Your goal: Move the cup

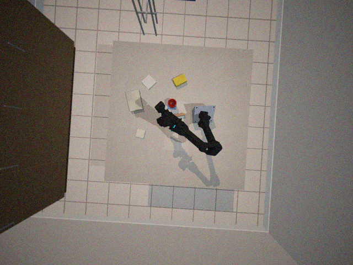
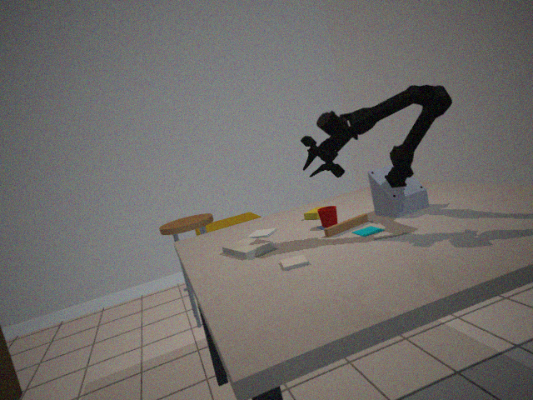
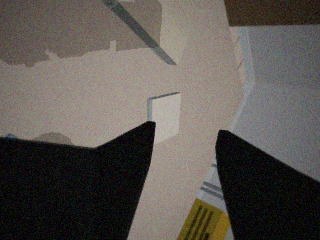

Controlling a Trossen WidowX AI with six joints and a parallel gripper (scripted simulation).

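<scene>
The red cup lies 9 cm behind my gripper tip, 9 cm to the right of it and 20 cm below it. The rest, counted from my gripper tip: teal pad (14 cm behind, 11 cm to the left, 25 cm below); wooden bar (11 cm behind, 1 cm to the left, 23 cm below); light blue pad (8 cm behind, 9 cm to the right, 25 cm below).
</scene>
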